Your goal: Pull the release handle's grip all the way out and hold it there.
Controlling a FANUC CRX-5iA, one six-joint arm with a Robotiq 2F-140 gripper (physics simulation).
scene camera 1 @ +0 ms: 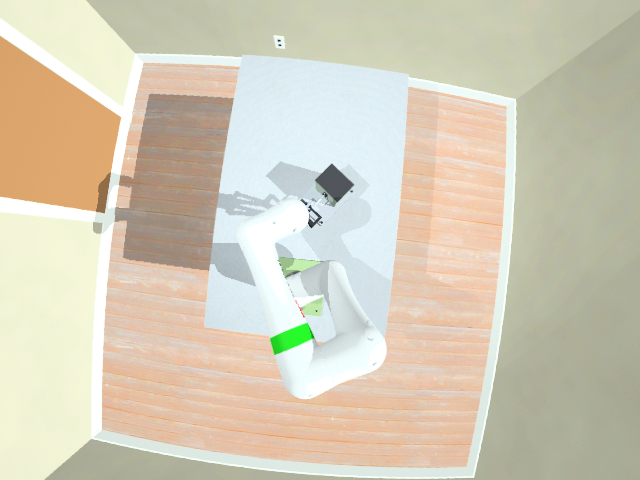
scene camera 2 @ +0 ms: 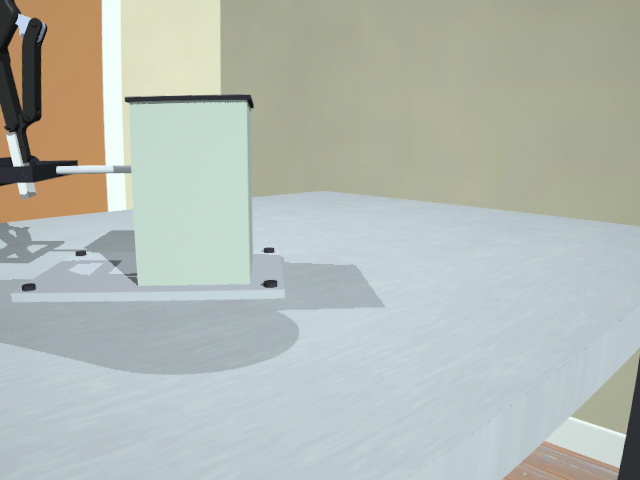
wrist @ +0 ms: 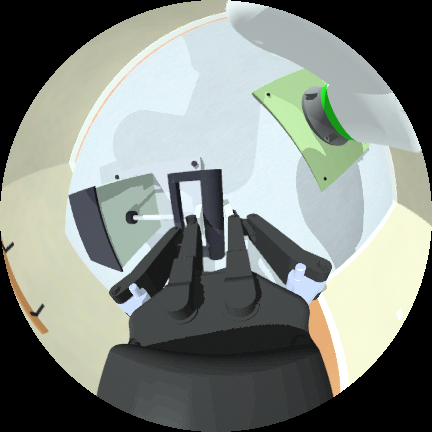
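Observation:
The release handle's housing, a pale green box [scene camera 1: 334, 180] [scene camera 2: 191, 191] [wrist: 140, 240] with a dark lid, stands upright on a light base plate [scene camera 2: 155, 296]. A pale rod [scene camera 2: 90, 169] [wrist: 155, 217] sticks out of its side, with a stretch showing between box and grip. The rod carries the grip, a dark rectangular loop [scene camera 1: 316, 219] [scene camera 2: 49, 170] [wrist: 212, 192]. My gripper [scene camera 2: 24, 187] [wrist: 213, 209] is shut on the loop's outer bar, one finger inside the loop and one outside. The fingertips reach below the bar. In scene camera 1 my wrist hides part of the gripper.
The housing is on the pale table [scene camera 1: 320, 108] [scene camera 2: 439, 335]. Black bolts [scene camera 2: 270, 283] [wrist: 194, 164] sit on its base plate. My arm [scene camera 1: 268, 279] reaches over the table from a green mounting plate [wrist: 285, 100]. A wall with an outlet [scene camera 1: 279, 41] is beyond the table.

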